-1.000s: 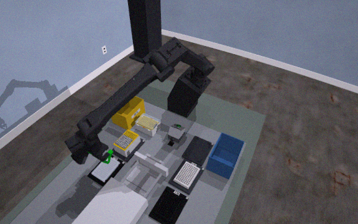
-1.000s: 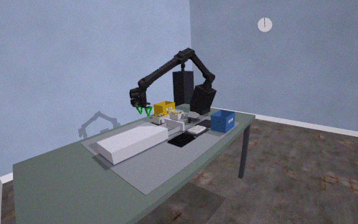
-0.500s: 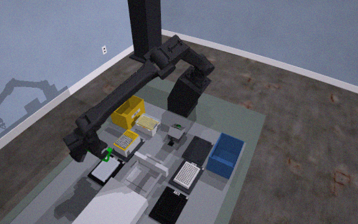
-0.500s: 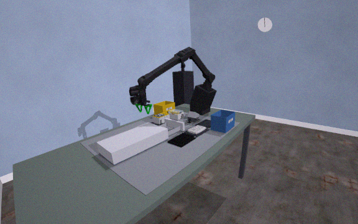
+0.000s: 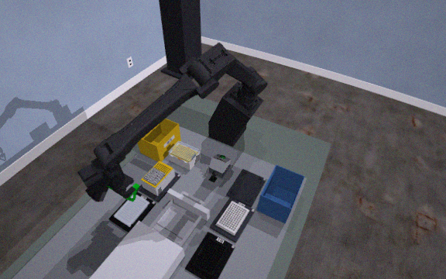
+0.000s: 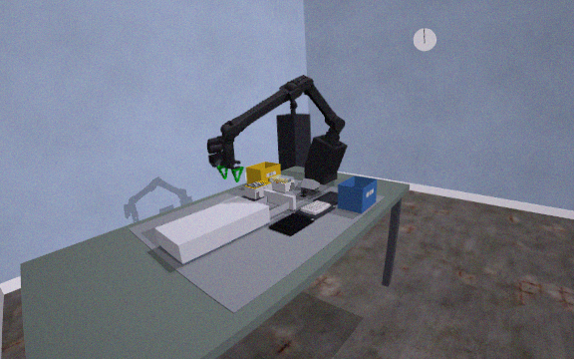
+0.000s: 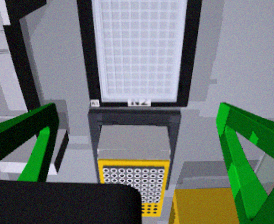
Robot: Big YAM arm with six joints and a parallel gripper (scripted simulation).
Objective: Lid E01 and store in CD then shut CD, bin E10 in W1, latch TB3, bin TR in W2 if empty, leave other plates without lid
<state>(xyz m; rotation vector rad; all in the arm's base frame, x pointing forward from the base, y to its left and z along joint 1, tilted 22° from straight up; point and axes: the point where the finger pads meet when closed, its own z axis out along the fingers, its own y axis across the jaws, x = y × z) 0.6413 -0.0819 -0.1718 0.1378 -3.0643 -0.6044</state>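
Right now the plate lid is 12 cm below my hand. Round my hand: black nest (14 cm below); tip rack TR (18 cm behind, 9 cm below, 2 cm to the right); clear plate (13 cm below).
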